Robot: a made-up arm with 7 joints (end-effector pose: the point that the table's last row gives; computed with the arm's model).
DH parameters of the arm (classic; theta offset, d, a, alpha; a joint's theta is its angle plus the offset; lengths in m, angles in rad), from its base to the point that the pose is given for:
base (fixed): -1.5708 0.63 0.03 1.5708
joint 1: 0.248 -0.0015 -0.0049 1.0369
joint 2: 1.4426 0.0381 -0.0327 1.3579
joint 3: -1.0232 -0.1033 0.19 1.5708
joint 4: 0 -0.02 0.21 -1.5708
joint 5: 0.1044 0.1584 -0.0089 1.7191
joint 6: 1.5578 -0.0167 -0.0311 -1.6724
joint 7: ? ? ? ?
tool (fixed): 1.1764 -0.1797 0 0
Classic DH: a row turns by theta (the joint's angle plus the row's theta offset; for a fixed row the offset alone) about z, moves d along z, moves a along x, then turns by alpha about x.
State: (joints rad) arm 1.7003 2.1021 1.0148 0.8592 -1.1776 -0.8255 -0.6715
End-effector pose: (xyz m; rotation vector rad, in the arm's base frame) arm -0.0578 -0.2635 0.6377 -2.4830 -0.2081 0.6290
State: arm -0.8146 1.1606 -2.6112 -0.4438 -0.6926 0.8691 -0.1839
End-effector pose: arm 0.1979 0.0528 0.2868 0.7055 2.1585 -1.6056
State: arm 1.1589 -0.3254 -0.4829 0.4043 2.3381 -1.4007 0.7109
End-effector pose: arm 0.1495 0.1045 1.0099 0.9657 2.4019 -0.1693
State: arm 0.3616 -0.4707 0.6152 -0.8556 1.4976 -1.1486 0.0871
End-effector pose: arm -0.2495 0.1600 1.1511 0.9849 2.3228 -0.8530
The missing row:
joint 7: -0.4164 0.0721 0.023 -1.8261
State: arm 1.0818 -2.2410 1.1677 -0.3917 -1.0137 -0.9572 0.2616
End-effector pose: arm 0.1524 -0.2703 0.6840 0.5697 -0.4239 1.2530
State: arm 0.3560 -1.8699 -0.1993 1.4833 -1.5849 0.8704 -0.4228
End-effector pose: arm 0.1760 0.0272 0.7281 -0.7189 -2.8949 0.8749
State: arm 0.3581 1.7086 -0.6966 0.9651 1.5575 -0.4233 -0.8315
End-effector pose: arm -0.0539 -0.0779 0.9962 -2.0032 -1.6821 0.1885
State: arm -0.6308 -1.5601 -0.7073 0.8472 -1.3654 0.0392 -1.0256
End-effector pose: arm 0.2390 -0.1513 0.8275 -1.5108 -2.2766 -0.6388
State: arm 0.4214 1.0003 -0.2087 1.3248 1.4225 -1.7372 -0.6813
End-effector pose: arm -0.1065 -0.2761 0.7950 -1.6097 -1.4634 -0.7510
